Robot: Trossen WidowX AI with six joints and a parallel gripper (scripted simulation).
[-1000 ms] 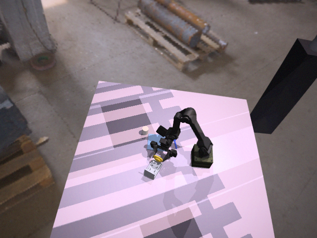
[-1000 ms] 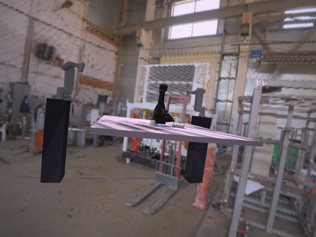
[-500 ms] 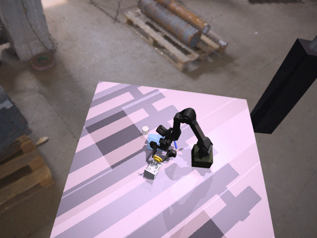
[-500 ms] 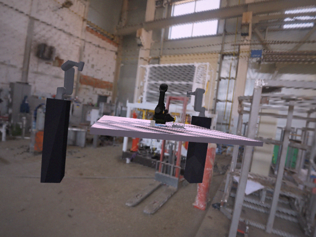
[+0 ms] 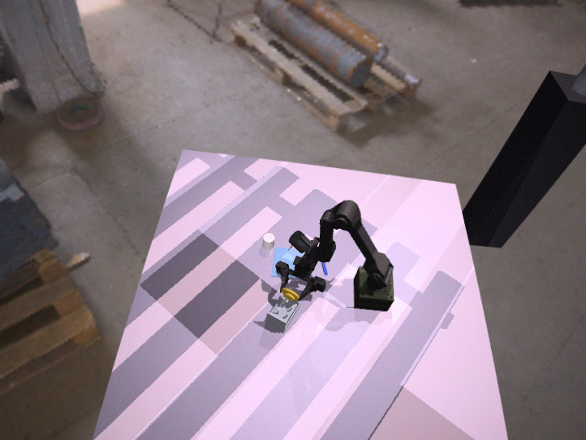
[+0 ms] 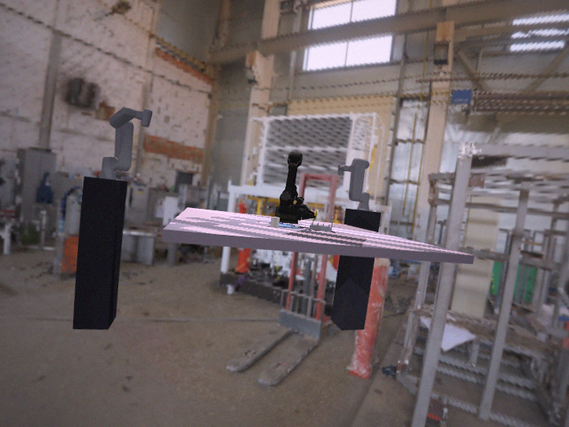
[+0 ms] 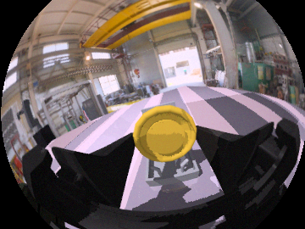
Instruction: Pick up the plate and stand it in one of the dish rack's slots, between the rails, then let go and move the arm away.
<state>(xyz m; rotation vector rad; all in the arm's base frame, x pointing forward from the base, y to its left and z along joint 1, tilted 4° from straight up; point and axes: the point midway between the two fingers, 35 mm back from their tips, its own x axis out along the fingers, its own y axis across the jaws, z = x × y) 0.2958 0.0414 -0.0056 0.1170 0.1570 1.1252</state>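
Now: the grey dish rack 5 cm below my gripper tip, 3 cm to the left of it and 1 cm ahead of it. The rest, counted from my gripper tip: yellow plate right at my gripper tip; white cup 26 cm to the right, 9 cm ahead, 5 cm below; blue spoon 19 cm to the right, 13 cm behind, 7 cm below.
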